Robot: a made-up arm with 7 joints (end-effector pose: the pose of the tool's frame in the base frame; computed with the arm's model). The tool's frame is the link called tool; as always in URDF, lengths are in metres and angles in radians.
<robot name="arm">
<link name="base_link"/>
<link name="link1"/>
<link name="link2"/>
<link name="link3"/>
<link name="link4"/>
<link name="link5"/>
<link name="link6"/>
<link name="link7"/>
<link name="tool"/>
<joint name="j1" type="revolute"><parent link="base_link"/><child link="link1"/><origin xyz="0 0 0.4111"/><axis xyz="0 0 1"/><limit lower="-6.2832" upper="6.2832" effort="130" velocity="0.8"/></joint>
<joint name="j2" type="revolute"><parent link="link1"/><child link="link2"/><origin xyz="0 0 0" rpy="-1.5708 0 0"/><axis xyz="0 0 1"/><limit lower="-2.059" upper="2.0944" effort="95" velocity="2.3"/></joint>
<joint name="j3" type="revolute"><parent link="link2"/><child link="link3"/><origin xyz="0 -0.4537 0" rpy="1.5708 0 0"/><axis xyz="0 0 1"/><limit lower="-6.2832" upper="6.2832" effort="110" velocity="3"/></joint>
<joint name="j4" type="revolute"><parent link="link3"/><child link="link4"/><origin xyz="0.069 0 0" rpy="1.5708 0 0"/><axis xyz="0 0 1"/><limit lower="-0.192" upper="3.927" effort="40" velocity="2.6"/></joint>
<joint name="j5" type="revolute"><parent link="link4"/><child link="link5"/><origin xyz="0.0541 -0.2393 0" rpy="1.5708 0 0"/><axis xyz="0 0 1"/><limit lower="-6.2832" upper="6.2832" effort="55" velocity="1"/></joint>
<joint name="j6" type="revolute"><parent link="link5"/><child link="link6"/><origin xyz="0 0 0" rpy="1.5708 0 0"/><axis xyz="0 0 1"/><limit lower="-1.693" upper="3.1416" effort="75" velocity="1.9"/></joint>
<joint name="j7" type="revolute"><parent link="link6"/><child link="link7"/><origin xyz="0.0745 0.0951 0" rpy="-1.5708 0 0"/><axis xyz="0 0 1"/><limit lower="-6.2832" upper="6.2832" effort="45" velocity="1.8"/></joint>
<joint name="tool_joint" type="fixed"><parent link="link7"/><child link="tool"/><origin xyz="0 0 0"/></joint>
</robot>
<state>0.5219 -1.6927 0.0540 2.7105 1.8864 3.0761 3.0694</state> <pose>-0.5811 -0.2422 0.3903 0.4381 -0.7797 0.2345 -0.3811</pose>
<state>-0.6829 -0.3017 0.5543 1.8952 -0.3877 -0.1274 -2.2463</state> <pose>0.1681 0.1253 1.1432 0.8916 0.0484 0.4280 0.1396</pose>
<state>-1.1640 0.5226 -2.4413 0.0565 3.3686 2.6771 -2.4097</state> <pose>-0.1386 -0.0214 0.7492 0.9936 0.1017 -0.0499 -0.0006</pose>
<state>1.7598 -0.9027 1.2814 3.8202 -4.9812 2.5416 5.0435</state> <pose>0.1440 -0.5304 0.6801 0.0272 -0.8960 0.0263 0.4424</pose>
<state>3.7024 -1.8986 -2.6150 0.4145 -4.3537 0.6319 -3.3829</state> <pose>-0.0142 0.1430 0.1479 0.6487 -0.4607 -0.5113 0.3249</pose>
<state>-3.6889 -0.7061 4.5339 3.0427 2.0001 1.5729 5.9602</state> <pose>0.3862 -0.2097 1.0554 0.8612 0.0481 -0.4107 -0.2955</pose>
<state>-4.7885 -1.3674 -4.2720 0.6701 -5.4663 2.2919 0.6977</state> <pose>-0.1563 -0.2700 0.3047 0.5415 0.5962 0.4442 0.3924</pose>
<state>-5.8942 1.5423 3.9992 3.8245 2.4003 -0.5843 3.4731</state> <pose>0.5935 0.3654 0.4352 0.5972 -0.0872 0.6385 0.4776</pose>
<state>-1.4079 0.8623 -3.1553 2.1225 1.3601 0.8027 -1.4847</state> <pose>0.0362 -0.2914 1.1213 0.6766 0.2079 -0.3489 -0.6142</pose>
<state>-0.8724 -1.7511 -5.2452 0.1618 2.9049 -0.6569 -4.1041</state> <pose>-0.0942 0.1621 0.4291 0.7110 0.6339 0.2710 -0.1387</pose>
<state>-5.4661 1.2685 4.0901 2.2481 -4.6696 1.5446 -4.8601</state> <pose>0.6426 0.2741 0.7018 0.1657 -0.6605 0.6674 -0.3013</pose>
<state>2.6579 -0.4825 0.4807 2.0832 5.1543 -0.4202 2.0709</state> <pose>0.0239 -0.2544 1.1121 0.8274 0.1429 -0.3278 0.4331</pose>
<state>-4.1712 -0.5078 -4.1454 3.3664 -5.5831 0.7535 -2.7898</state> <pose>0.2316 -0.2866 1.1167 0.7362 0.2806 0.4421 -0.4287</pose>
